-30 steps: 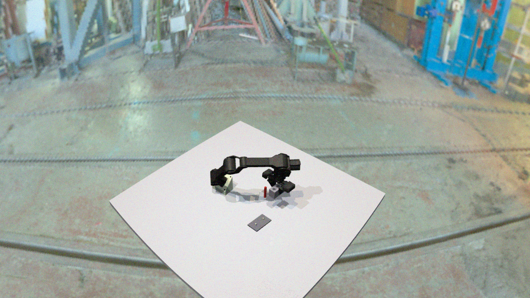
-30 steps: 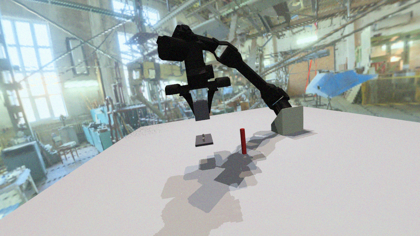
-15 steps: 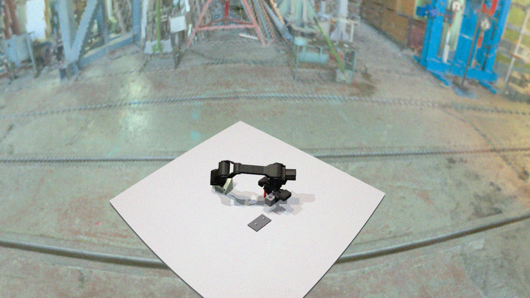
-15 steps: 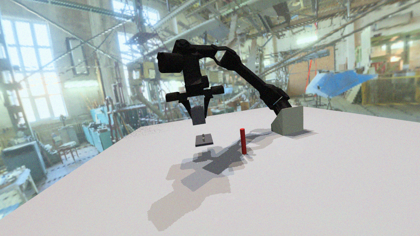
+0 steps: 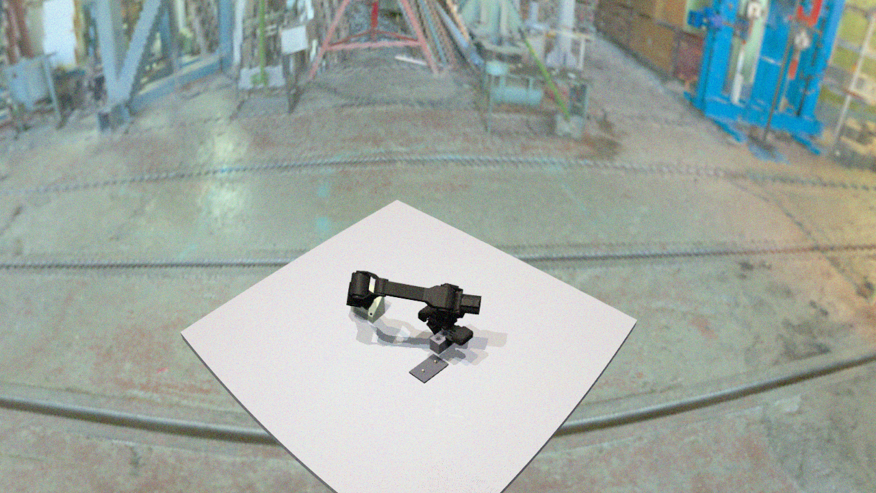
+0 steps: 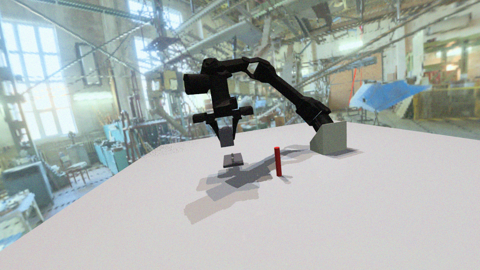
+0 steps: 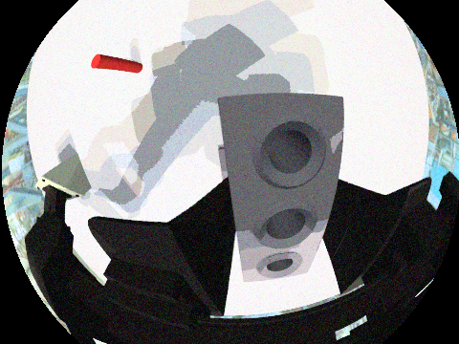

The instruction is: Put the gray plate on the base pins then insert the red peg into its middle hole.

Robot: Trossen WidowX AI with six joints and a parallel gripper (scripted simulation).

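My gripper tip is 1 cm past the dark base, 6 cm to the left of it and 8 cm above it. Also, from my gripper tip: gray plate 3 cm above; then red peg 12 cm behind, 12 cm to the left, 5 cm below.
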